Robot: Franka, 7 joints.
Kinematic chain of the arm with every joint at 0, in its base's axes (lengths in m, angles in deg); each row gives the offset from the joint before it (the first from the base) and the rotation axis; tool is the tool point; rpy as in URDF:
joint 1: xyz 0 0 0.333 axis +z
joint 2: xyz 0 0 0 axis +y
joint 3: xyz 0 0 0.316 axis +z
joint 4: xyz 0.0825 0 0 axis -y
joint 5: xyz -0.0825 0 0.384 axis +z
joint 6: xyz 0 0 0 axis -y
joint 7: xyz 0.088 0 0 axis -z
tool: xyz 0 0 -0.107 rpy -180 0 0
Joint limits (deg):
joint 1: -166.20..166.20
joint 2: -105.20..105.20
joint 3: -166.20..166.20
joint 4: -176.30..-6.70
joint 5: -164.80..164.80
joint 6: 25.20..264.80
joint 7: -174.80..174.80
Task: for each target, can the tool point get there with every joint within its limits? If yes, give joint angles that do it. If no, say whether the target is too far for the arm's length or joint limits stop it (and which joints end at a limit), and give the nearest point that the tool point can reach.
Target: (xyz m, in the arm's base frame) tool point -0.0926 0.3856 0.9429
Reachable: yes | joints -105.85 -84.17 -18.74 -89.17 121.60 140.77 -60.15
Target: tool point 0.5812 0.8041 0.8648
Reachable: no: too far | nearest point 0.4429 0.6128 0.7383 | short by 0.268 m
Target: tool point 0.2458 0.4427 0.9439
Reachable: yes | joints 86.71 14.62 -54.43 -52.05 -59.09 203.18 51.39
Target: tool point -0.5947 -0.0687 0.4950
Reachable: yes | joints 112.21 37.08 87.27 -123.22 1.72 195.76 -0.29
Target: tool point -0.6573 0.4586 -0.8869
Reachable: no: too far | nearest point -0.4241 0.2959 -0.3066 | short by 0.646 m
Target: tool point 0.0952 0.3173 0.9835
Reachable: yes | joints 106.60 -12.97 -39.66 -60.80 75.76 71.51 -9.61
